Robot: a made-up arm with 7 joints. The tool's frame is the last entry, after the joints.
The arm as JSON. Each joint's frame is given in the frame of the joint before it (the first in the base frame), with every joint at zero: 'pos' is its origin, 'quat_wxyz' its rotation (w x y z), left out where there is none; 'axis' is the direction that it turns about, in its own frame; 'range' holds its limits. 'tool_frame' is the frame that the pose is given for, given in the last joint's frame.
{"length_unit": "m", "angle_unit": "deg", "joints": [
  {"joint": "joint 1", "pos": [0.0, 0.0, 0.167], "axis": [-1.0, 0.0, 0.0], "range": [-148.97, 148.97]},
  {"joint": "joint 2", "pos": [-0.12, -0.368, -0.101], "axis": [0.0, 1.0, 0.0], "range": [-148.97, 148.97]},
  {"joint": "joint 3", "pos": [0.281, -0.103, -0.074], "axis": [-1.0, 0.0, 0.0], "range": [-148.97, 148.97]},
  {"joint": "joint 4", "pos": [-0.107, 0.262, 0.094], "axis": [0.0, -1.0, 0.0], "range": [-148.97, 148.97]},
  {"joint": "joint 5", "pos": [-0.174, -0.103, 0.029], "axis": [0.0, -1.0, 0.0], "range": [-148.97, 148.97]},
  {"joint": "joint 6", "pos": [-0.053, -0.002, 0.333], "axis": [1.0, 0.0, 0.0], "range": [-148.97, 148.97]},
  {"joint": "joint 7", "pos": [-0.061, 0.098, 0.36], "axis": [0.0, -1.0, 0.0], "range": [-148.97, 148.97]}
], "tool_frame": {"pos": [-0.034, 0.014, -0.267]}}
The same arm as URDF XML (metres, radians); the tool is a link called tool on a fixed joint. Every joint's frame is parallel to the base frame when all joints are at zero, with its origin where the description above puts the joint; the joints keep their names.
<robot name="arm">
  <joint name="tool_joint" type="fixed">
    <parent link="link7"/>
    <child link="tool"/>
    <origin xyz="-0.0340 0.0140 -0.2670" rpy="0.0000 0.0000 0.0000"/>
  </joint>
  <joint name="joint 7" type="revolute">
    <parent link="link6"/>
    <child link="link7"/>
    <origin xyz="-0.0610 0.0980 0.3600" rpy="0.0000 0.0000 0.0000"/>
    <axis xyz="0 -1 0"/>
    <limit lower="-2.6000" upper="2.6000"/>
  </joint>
  <joint name="joint 6" type="revolute">
    <parent link="link5"/>
    <child link="link6"/>
    <origin xyz="-0.0530 -0.0020 0.3330" rpy="0.0000 0.0000 0.0000"/>
    <axis xyz="1 0 0"/>
    <limit lower="-2.6000" upper="2.6000"/>
  </joint>
  <joint name="joint 5" type="revolute">
    <parent link="link4"/>
    <child link="link5"/>
    <origin xyz="-0.1740 -0.1030 0.0290" rpy="0.0000 0.0000 0.0000"/>
    <axis xyz="0 -1 0"/>
    <limit lower="-2.6000" upper="2.6000"/>
  </joint>
  <joint name="joint 4" type="revolute">
    <parent link="link3"/>
    <child link="link4"/>
    <origin xyz="-0.1070 0.2620 0.0940" rpy="0.0000 0.0000 0.0000"/>
    <axis xyz="0 -1 0"/>
    <limit lower="-2.6000" upper="2.6000"/>
  </joint>
  <joint name="joint 3" type="revolute">
    <parent link="link2"/>
    <child link="link3"/>
    <origin xyz="0.2810 -0.1030 -0.0740" rpy="0.0000 0.0000 0.0000"/>
    <axis xyz="-1 0 0"/>
    <limit lower="-2.6000" upper="2.6000"/>
  </joint>
  <joint name="joint 2" type="revolute">
    <parent link="link1"/>
    <child link="link2"/>
    <origin xyz="-0.1200 -0.3680 -0.1010" rpy="0.0000 0.0000 0.0000"/>
    <axis xyz="0 1 0"/>
    <limit lower="-2.6000" upper="2.6000"/>
  </joint>
  <joint name="joint 1" type="revolute">
    <parent link="base_link"/>
    <child link="link1"/>
    <origin xyz="0.0000 0.0000 0.1670" rpy="0.0000 0.0000 0.0000"/>
    <axis xyz="-1 0 0"/>
    <limit lower="-2.6000" upper="2.6000"/>
  </joint>
  <link name="base_link"/>
  <link name="link1"/>
  <link name="link2"/>
  <link name="link3"/>
  <link name="link4"/>
  <link name="link5"/>
  <link name="link6"/>
  <link name="link7"/>
  <link name="tool"/>
</robot>

